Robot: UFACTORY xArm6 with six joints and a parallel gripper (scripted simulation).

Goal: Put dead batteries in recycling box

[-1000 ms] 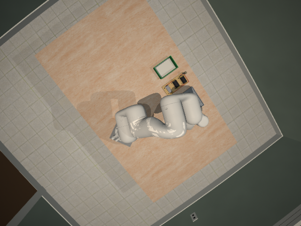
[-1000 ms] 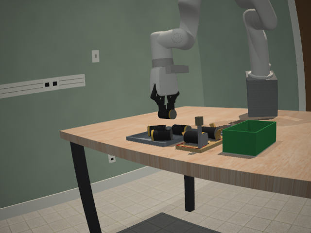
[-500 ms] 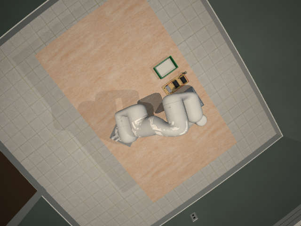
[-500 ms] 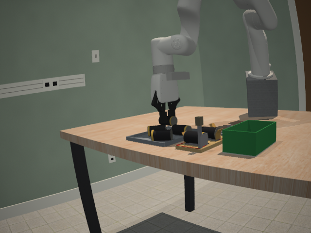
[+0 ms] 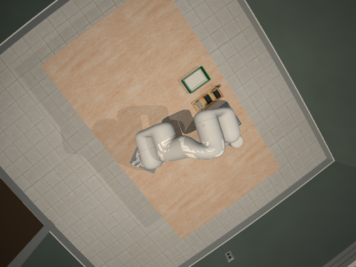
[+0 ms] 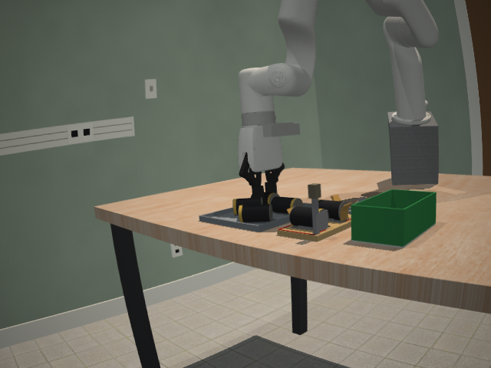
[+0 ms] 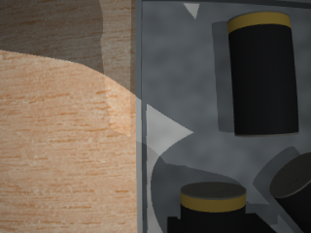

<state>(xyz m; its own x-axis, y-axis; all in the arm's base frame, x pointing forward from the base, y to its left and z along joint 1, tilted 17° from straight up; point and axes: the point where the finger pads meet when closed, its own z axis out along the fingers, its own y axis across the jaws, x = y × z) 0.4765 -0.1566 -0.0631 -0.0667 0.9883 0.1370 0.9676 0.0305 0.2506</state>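
My hand is 60 mm short of the grey tray, 50 mm to the right of it and 30 mm above it. Also, from my hand: green recycling box: 40 mm ahead, 380 mm to the left, 20 mm below.
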